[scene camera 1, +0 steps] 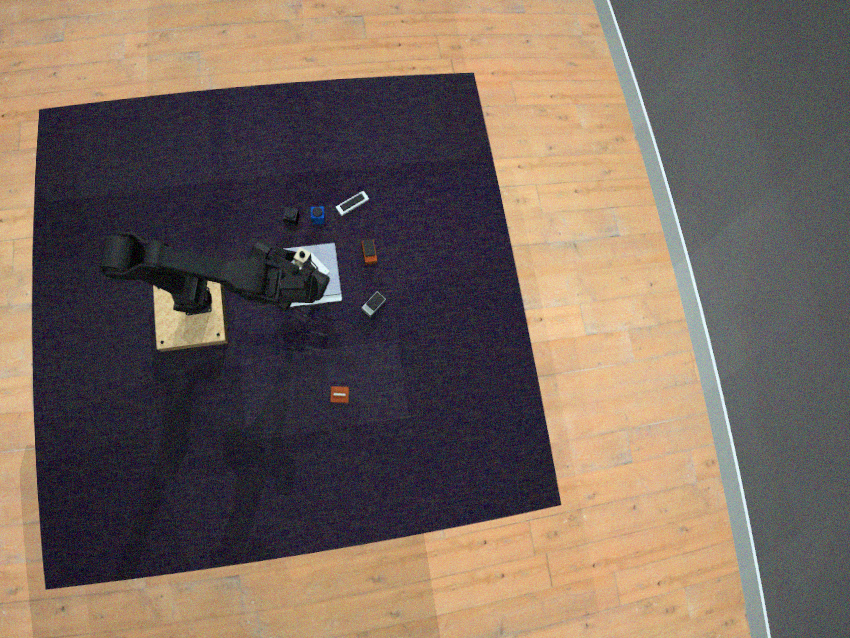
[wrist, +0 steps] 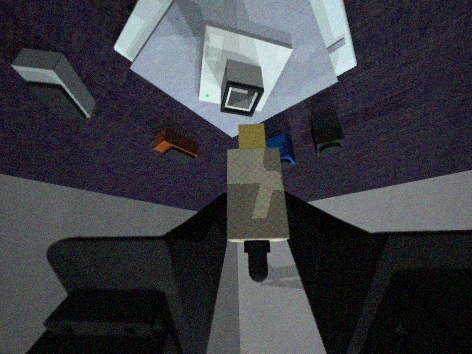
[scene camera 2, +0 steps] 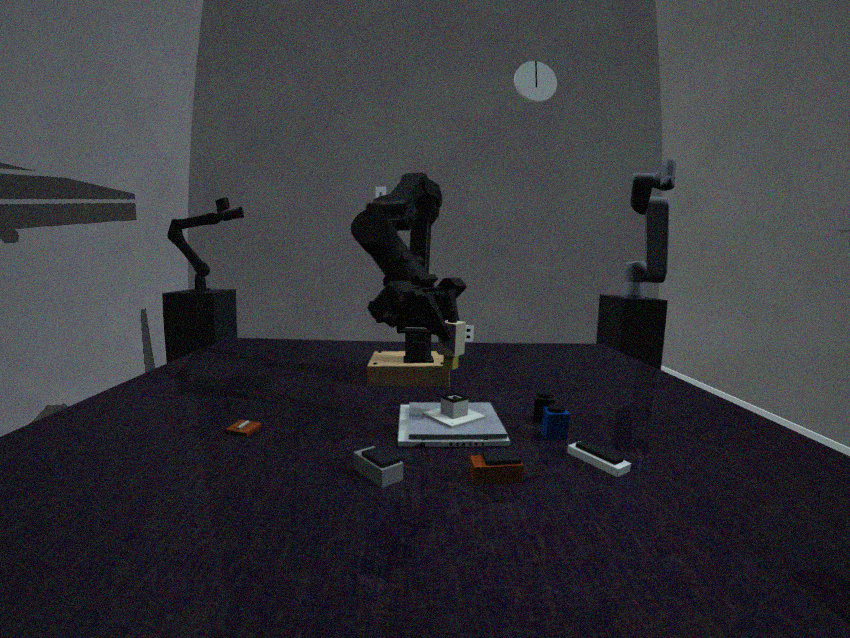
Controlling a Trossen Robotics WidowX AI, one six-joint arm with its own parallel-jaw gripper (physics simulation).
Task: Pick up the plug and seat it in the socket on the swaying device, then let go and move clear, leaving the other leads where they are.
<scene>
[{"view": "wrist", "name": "gripper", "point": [254, 198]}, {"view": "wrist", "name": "plug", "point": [256, 206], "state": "held by the gripper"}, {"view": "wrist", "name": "black lead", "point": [327, 135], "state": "on the table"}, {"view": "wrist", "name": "device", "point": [230, 69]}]
</scene>
